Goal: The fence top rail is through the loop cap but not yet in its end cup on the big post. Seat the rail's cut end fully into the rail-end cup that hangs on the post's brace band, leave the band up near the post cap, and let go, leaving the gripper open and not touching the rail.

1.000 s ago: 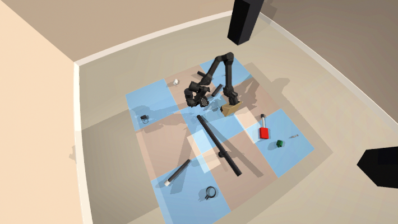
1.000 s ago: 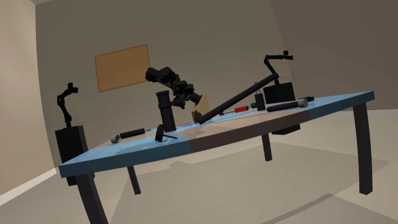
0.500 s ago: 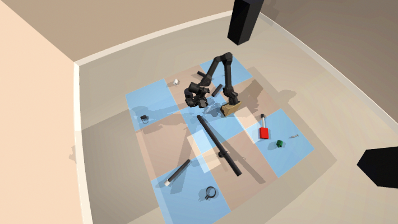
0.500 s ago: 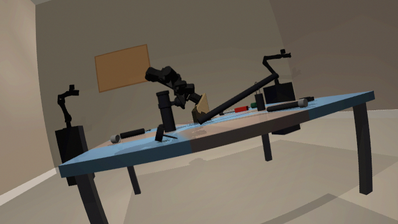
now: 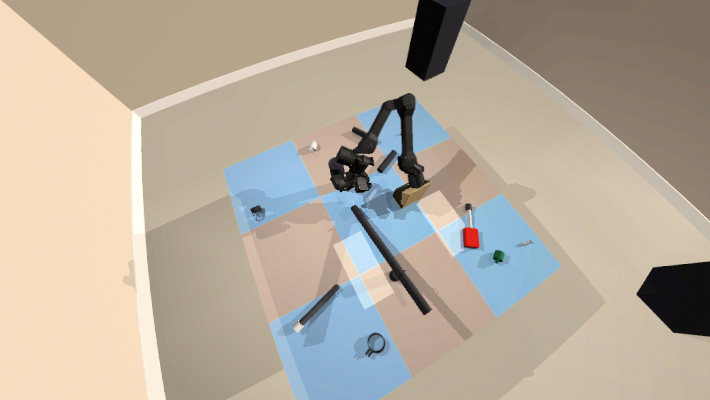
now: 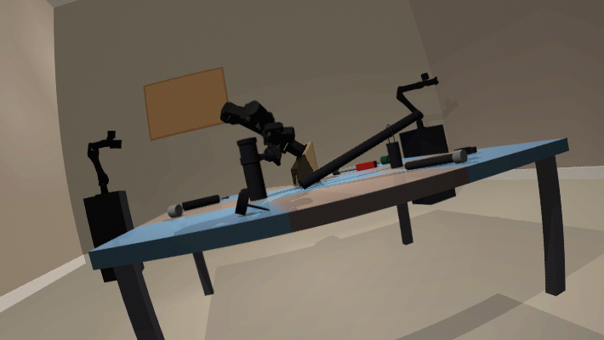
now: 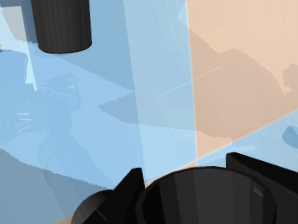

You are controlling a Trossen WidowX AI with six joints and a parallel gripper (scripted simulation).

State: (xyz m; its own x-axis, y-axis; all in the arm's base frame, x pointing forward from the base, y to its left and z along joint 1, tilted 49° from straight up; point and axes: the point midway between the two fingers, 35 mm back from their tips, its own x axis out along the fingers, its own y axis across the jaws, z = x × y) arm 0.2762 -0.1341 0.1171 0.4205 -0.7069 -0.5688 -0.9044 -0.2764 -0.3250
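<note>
The rail-end cup is 2 cm behind my gripper tip, 2 cm to the right of it and 3 cm above it. Round my gripper tip: green cap (42 cm behind, 65 cm to the left, 9 cm below); red-handled tool (44 cm behind, 45 cm to the left, 9 cm below).
</note>
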